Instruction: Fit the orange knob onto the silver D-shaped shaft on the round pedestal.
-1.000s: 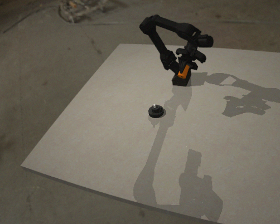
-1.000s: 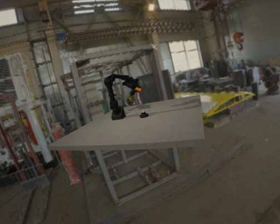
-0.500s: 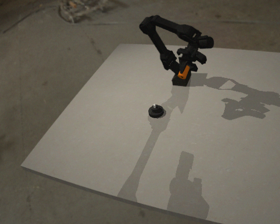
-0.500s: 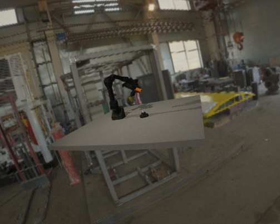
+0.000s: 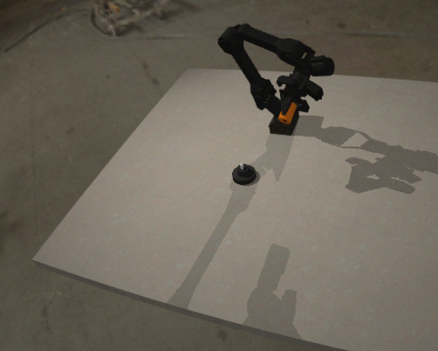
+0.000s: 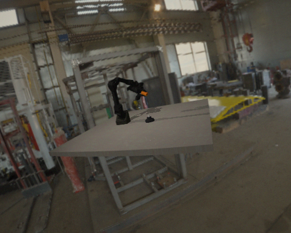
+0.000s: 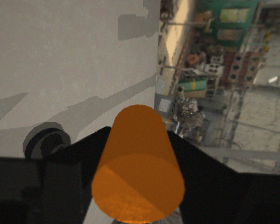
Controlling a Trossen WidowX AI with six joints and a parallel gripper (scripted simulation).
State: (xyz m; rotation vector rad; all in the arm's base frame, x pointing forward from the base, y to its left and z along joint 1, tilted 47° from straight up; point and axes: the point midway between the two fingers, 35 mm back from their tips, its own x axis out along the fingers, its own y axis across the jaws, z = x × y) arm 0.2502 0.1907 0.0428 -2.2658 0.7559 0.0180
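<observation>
The orange knob lies 30 mm behind my gripper tip, 10 mm to the left of it and 20 mm above it. From my gripper tip the other things lie so: round pedestal 30 mm ahead, 160 mm to the right, 210 mm below.
</observation>
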